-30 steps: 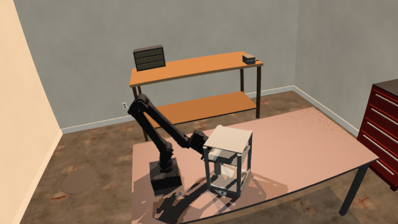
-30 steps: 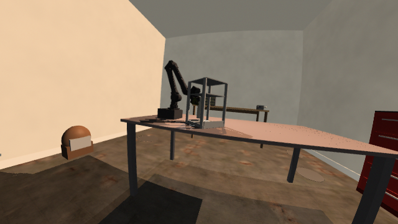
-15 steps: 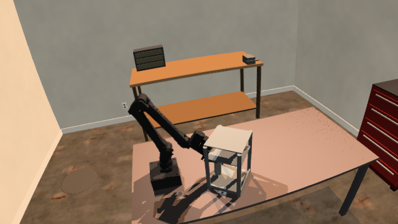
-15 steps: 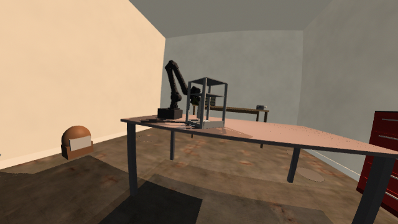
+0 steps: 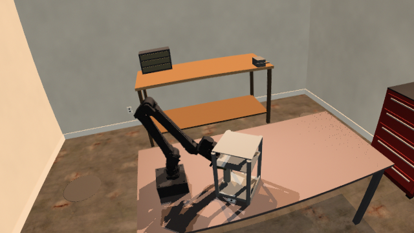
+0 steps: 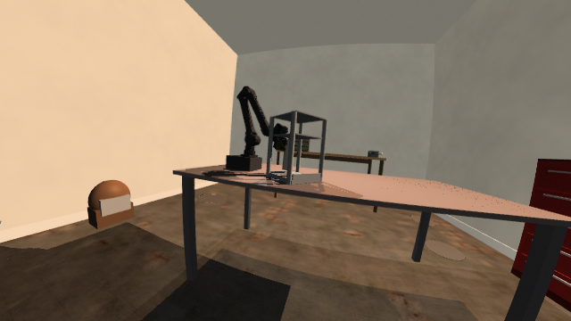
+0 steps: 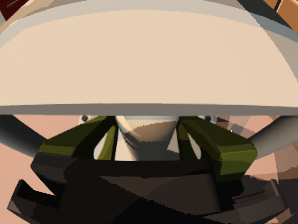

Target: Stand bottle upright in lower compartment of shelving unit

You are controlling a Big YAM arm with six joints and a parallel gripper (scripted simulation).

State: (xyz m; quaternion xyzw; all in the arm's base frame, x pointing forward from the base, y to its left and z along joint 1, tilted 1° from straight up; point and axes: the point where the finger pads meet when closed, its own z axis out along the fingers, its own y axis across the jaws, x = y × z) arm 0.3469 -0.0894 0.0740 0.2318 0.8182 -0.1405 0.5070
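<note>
My gripper is now 70 mm short of the shelving unit, 40 mm to the left of it and 10 mm below it. The rest, counted from my hand: pale bottle right at my hand.
</note>
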